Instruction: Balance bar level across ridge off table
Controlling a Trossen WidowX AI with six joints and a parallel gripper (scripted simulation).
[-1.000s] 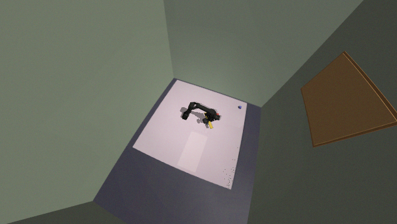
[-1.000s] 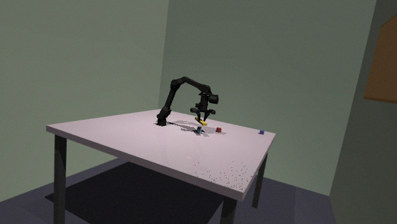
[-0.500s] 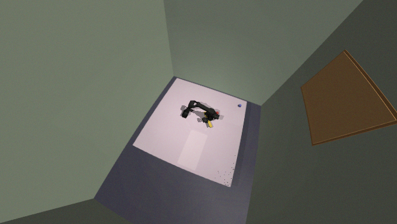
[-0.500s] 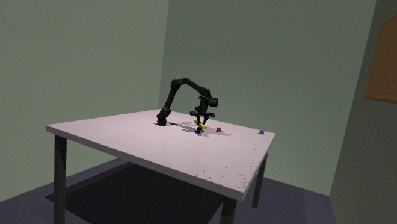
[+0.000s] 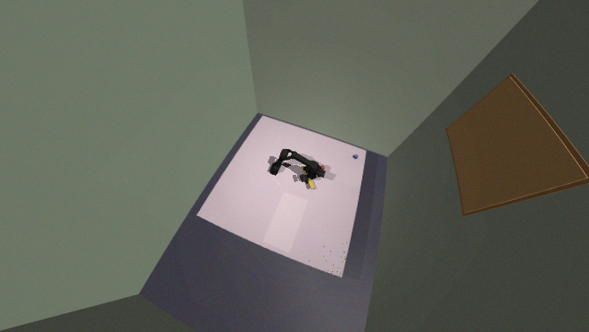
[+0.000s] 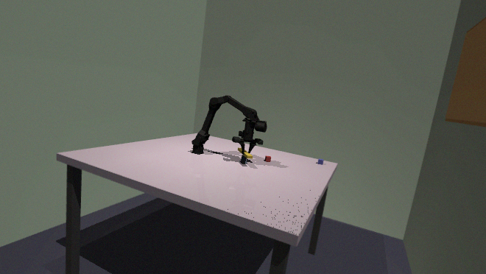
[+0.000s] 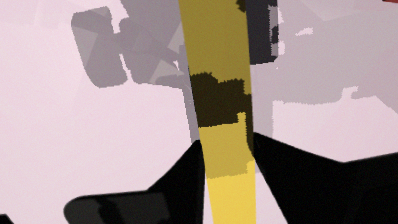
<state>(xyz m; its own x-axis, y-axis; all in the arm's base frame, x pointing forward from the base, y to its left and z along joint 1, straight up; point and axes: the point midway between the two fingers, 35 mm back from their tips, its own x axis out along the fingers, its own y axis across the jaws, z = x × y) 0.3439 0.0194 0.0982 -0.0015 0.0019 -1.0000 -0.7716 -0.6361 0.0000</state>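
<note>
My gripper tip is 2 cm to the right of the yellow bar and 2 cm past it. Round my gripper tip: small red cube (20 cm to the left, 8 cm ahead, 5 cm below); small blue cube (48 cm to the left, 40 cm ahead, 5 cm below).
</note>
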